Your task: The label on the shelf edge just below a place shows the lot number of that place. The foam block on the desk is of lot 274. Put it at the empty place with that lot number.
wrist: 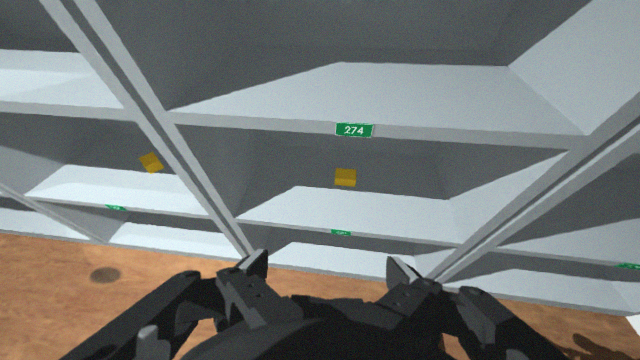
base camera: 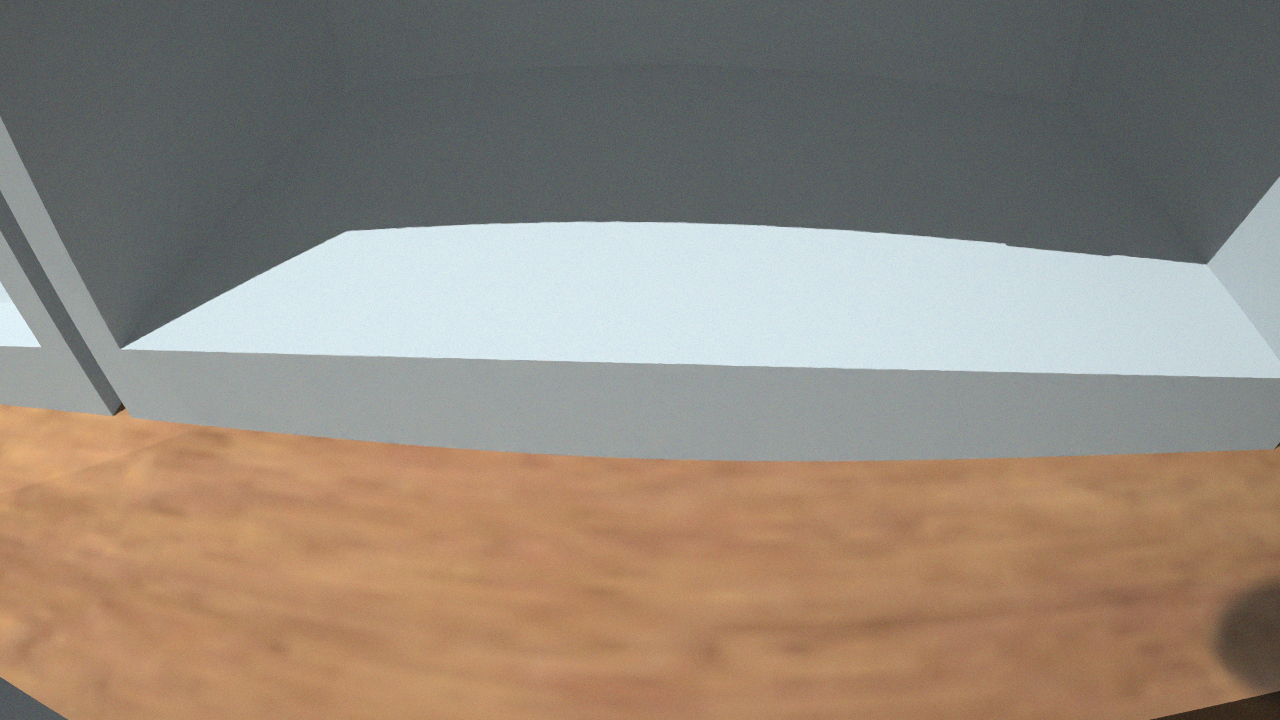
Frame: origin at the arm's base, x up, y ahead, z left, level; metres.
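Seen in the pictures: gripper, between the fingertips: (wrist: 326, 266).
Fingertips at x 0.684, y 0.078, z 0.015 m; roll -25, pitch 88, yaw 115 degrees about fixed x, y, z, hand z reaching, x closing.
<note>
Offsets run from my fingertips to a thing's top centre. "*": to the spot under its first point. Level surfaces: height alone.
A green label @(* dx -0.108, dy +0.320, dz -0.037 m) (wrist: 354, 130) reading 274 is on the edge of the upper shelf @(dx -0.091 m) (wrist: 400, 95) in the middle bay in the wrist view. The part of that shelf that shows above the label bears no block. My gripper (wrist: 326, 266) is open, with nothing between its fingers, low in the wrist view in front of the shelves. The foam block on the desk does not show in either view, nor does the desk.
Yellow blocks @(dx -0.503, dy +0.565, dz -0.045 m) (wrist: 345, 177) @(dx -0.503, dy +0.589, dz +0.872 m) (wrist: 151, 162) show at the shelf level below, in the middle and left bays. Smaller green labels @(* dx -0.562, dy +0.320, dz -0.036 m) (wrist: 341, 232) @(* dx -0.562, dy +0.357, dz +0.901 m) (wrist: 115, 207) @(* dx -0.567, dy +0.282, dz -0.964 m) (wrist: 629, 266) are too small to read. In the base view, a bottom shelf (base camera: 680, 295) stands close across the wooden floor @(dx -1.081 m) (base camera: 626, 573).
</note>
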